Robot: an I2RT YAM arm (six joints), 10 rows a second.
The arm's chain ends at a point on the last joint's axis. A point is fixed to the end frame.
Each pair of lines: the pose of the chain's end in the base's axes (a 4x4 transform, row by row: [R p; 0 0 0 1], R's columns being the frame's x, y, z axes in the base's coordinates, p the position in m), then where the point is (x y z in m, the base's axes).
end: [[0.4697 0.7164 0.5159 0.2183], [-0.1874 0.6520 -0.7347 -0.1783], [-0.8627 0.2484 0.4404 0.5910], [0 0 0 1]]
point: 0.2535 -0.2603 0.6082
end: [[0.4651 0.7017 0.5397 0.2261], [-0.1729 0.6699 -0.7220 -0.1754], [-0.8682 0.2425 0.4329 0.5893], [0 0 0 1]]
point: 0.2636 -0.2565 0.6059
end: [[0.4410 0.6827 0.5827 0.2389], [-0.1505 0.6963 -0.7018 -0.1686], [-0.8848 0.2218 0.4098 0.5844], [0 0 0 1]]
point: 0.2801 -0.2482 0.5993
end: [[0.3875 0.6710 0.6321 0.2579], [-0.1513 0.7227 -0.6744 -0.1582], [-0.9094 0.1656 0.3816 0.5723], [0 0 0 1]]
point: 0.3027 -0.2361 0.5857
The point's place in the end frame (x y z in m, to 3 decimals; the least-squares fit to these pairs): 0.017 -0.024 0.086
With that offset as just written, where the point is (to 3 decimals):
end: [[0.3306 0.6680 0.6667 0.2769], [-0.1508 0.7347 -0.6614 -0.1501], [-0.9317 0.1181 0.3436 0.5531], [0 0 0 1]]
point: 0.324 -0.227 0.564
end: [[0.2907 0.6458 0.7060 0.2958], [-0.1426 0.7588 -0.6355 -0.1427], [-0.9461 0.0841 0.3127 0.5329], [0 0 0 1]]
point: 0.346 -0.218 0.542
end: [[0.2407 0.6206 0.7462 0.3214], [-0.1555 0.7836 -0.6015 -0.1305], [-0.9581 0.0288 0.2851 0.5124], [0 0 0 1]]
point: 0.375 -0.204 0.520
